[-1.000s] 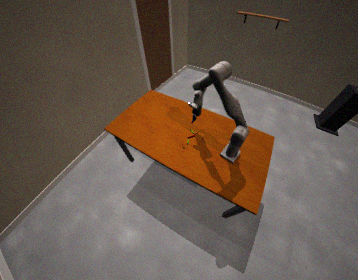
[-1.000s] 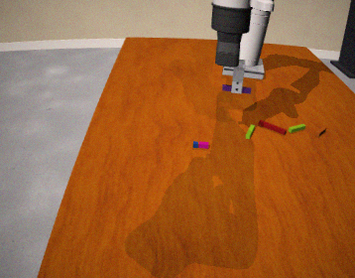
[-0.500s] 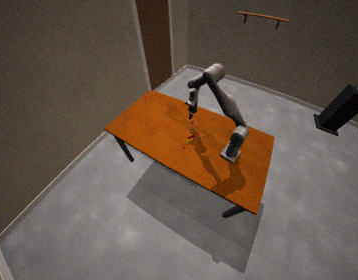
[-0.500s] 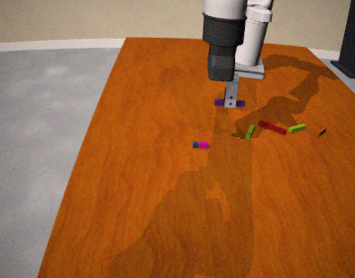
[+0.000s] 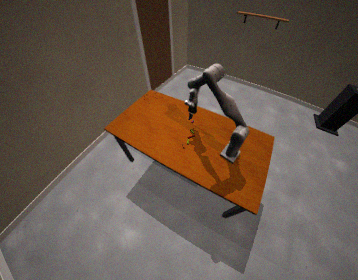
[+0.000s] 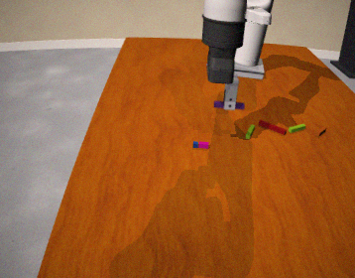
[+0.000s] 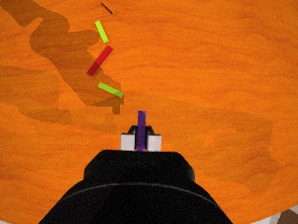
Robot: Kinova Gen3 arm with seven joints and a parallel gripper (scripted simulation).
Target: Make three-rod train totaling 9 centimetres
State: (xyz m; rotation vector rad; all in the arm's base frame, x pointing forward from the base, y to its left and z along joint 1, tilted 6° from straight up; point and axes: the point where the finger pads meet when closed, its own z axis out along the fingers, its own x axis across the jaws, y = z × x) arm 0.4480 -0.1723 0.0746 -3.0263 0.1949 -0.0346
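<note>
Now: the magenta rod 4 cm to the right of my hand and 11 cm below it. Round my hand: blue rod 1 cm behind, 6 cm to the right, 11 cm below; then red rod 7 cm behind, 13 cm to the left, 11 cm below; then purple rod 1 cm below.
</note>
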